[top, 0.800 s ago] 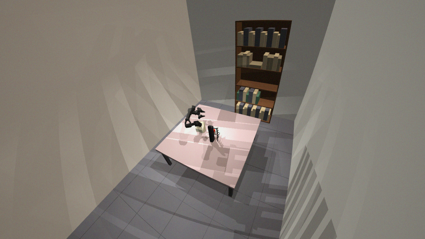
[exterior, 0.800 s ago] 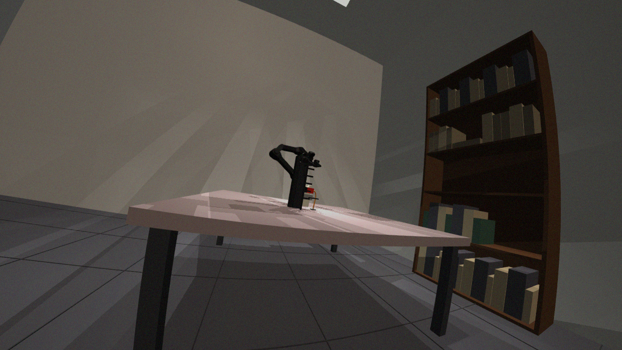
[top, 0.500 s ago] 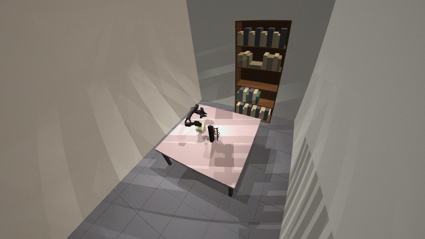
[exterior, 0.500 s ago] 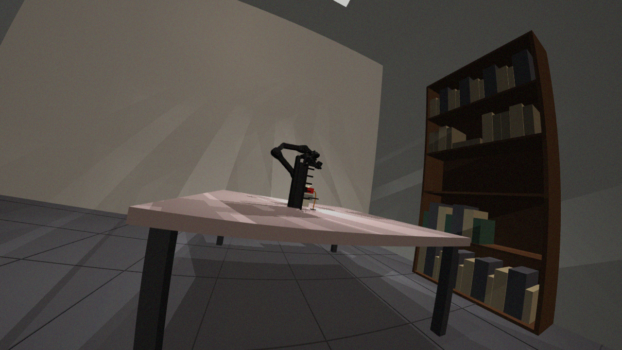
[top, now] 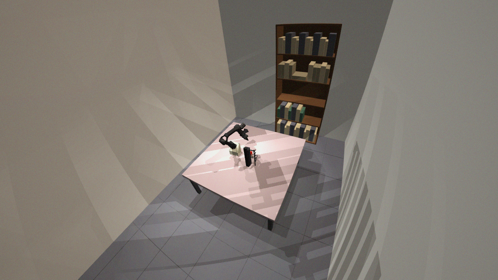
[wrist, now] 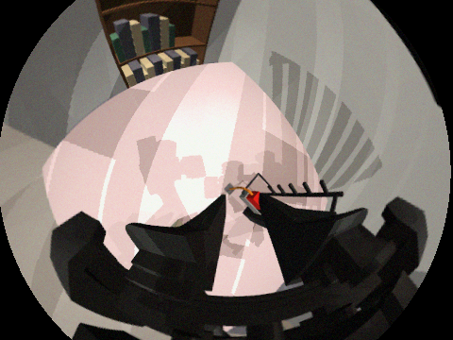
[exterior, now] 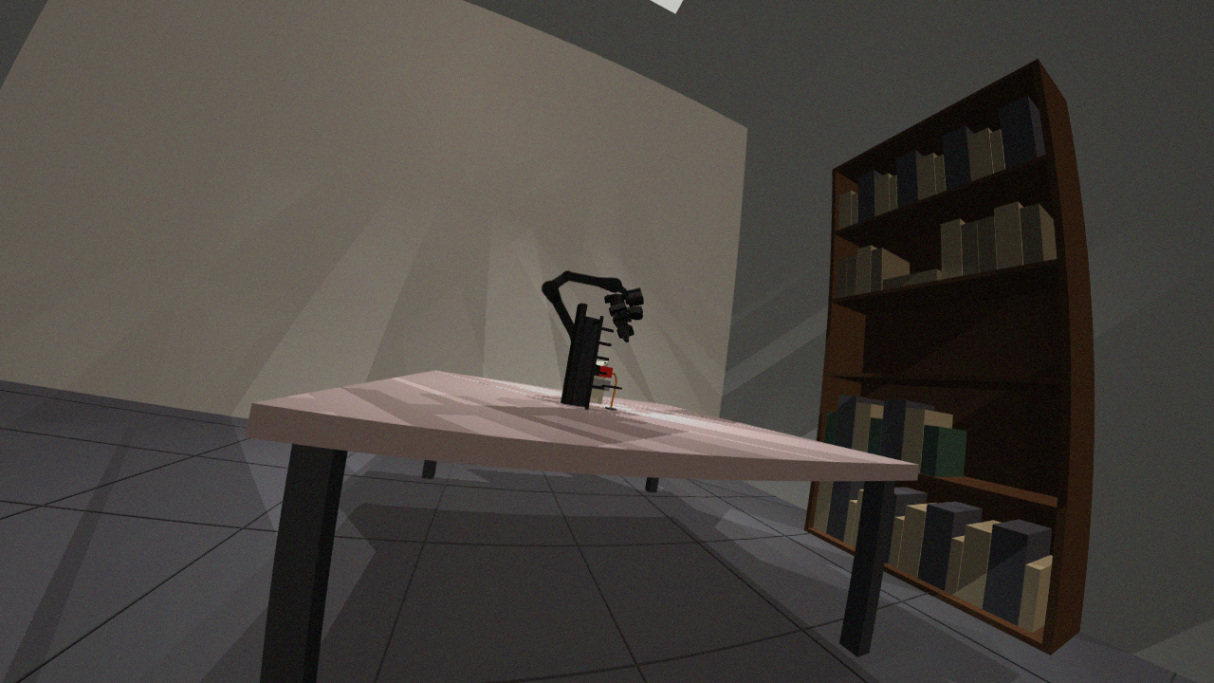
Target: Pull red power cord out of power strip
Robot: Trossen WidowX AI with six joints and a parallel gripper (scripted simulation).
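Now: the red plug 8 cm ahead of my gripper tip, 10 cm to the right of it and 12 cm below it.
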